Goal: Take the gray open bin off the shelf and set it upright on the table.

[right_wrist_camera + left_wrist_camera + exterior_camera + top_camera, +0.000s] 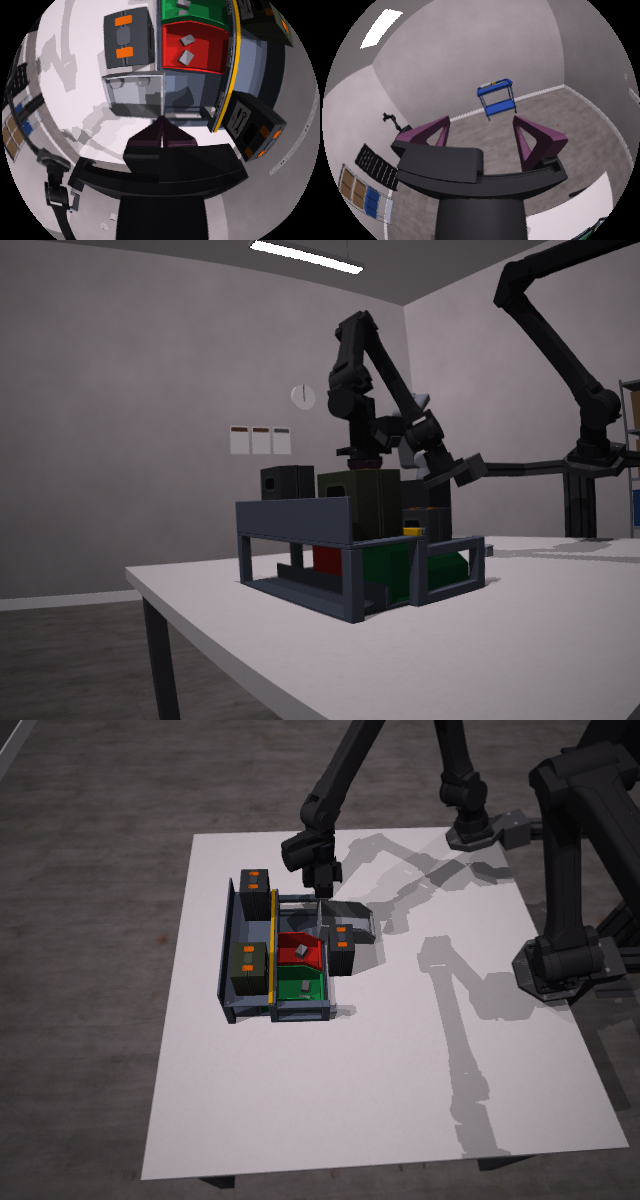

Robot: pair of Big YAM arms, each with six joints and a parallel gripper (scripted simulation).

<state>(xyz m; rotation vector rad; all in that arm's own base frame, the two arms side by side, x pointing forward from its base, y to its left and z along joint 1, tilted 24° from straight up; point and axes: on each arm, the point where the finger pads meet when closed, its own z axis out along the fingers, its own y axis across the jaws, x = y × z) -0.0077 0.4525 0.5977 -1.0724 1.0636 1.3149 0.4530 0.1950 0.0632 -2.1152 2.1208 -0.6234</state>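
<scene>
Now: right hand 8 cm past the gray bin, 1 cm to the right of it and 12 cm above it. From my right hand the other things lie so: green bin: 11 cm ahead, 21 cm to the left, 13 cm below; red bin: 10 cm ahead, 10 cm to the left, 13 cm below; shelf: 13 cm ahead, 9 cm to the left, 10 cm below.
</scene>
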